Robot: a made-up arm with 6 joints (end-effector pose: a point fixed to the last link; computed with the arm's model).
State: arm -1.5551 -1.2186 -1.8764 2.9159 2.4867 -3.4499
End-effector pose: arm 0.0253 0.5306 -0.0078 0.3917 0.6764 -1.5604
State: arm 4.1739 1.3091 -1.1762 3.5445 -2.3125 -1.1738
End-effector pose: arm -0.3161 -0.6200 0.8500 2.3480 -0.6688 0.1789
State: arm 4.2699 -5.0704 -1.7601 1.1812 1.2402 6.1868
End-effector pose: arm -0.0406 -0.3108 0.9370 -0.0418 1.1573 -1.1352
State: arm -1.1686 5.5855 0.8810 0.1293 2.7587 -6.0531
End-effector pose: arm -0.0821 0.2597 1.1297 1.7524 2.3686 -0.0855
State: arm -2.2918 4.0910 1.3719 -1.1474 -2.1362 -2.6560
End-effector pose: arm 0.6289 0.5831 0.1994 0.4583 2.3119 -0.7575
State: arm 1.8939 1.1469 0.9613 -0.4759 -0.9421 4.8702
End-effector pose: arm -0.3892 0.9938 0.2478 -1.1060 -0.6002 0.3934
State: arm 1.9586 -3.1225 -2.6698 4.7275 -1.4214 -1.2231
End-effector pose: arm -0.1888 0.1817 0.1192 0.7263 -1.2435 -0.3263
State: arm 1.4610 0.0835 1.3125 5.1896 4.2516 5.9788
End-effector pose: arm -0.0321 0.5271 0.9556 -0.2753 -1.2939 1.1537
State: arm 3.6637 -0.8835 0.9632 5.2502 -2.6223 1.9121
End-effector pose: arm 0.4161 0.1722 1.0696 -0.9194 2.5175 -0.5298
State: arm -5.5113 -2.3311 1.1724 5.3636 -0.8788 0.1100
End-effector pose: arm -0.7509 -0.6275 0.0267 0.7068 -1.6179 -0.4539
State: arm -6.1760 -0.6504 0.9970 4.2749 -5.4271 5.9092
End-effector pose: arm -0.1853 -0.0563 1.2699 0.3508 0.9039 -2.2704
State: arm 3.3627 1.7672 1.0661 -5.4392 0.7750 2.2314
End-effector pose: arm -0.6915 -0.2235 -0.4405 -0.5221 2.7279 -0.7857
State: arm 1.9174 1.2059 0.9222 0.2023 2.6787 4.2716
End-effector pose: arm -0.3389 0.8511 0.1883 1.3380 0.6212 -0.2900
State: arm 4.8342 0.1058 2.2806 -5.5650 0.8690 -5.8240
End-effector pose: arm 0.1156 -0.4118 0.3821 2.7081 1.0305 0.7495
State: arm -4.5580 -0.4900 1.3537 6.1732 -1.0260 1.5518
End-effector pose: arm -0.0454 0.0971 1.1915 0.1148 0.2596 -3.0580
